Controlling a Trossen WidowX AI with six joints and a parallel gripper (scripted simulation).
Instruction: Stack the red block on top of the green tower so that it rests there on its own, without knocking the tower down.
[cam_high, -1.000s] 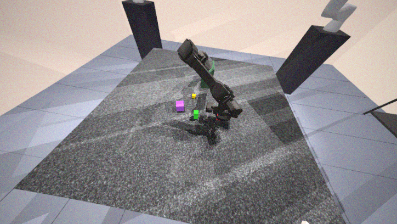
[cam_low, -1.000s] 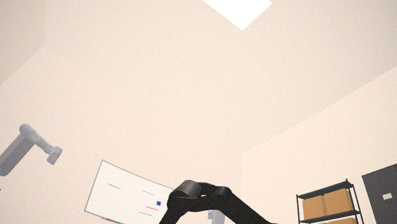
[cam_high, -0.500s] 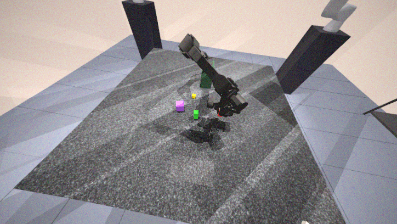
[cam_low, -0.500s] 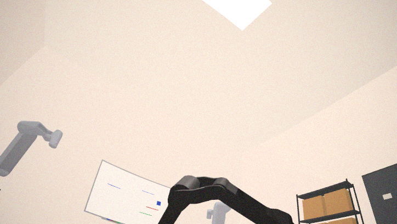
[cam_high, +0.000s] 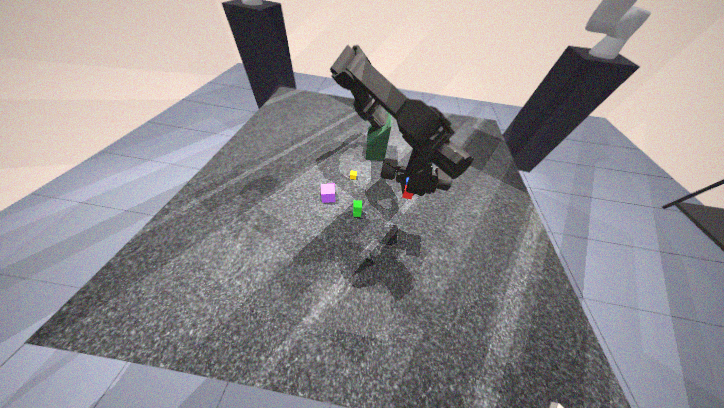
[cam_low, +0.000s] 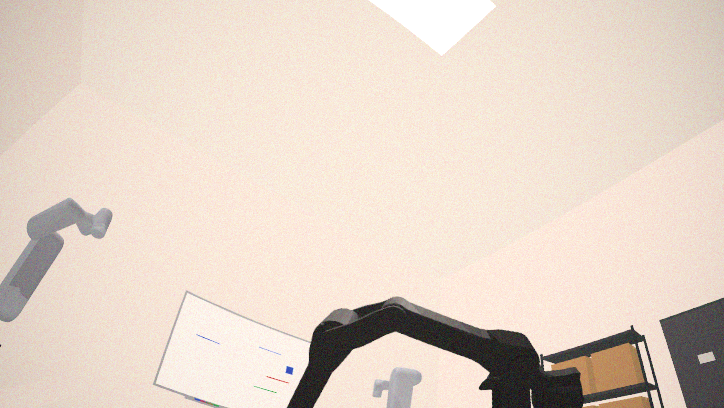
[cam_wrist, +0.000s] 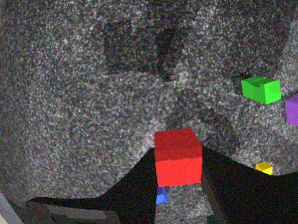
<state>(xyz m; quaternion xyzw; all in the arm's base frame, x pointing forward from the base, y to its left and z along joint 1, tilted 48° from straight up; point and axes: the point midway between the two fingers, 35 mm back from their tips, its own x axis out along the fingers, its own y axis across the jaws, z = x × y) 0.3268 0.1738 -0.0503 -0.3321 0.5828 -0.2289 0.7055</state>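
The purple block lies 260 mm to the right of my gripper tip and 100 mm below it. The rest, counted from my gripper tip: small blue block 170 mm behind, 10 mm to the left, 110 mm below; then red block 10 mm above; then small yellow block 130 mm behind, 210 mm to the right, 110 mm below.
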